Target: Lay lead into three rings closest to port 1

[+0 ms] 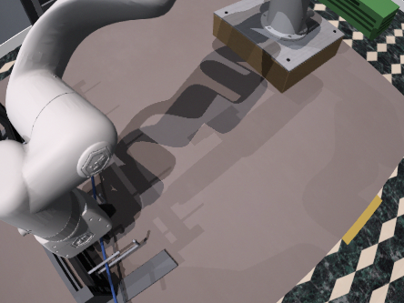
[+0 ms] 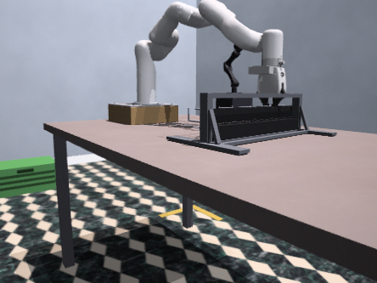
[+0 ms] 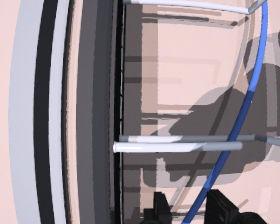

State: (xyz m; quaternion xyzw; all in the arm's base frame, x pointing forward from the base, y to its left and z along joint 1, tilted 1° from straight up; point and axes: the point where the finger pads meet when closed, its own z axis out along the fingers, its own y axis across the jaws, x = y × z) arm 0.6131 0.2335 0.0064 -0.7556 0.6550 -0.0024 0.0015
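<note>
My gripper is now 14 cm to the left of the rack, 8 cm short of it and 2 cm above it.
</note>
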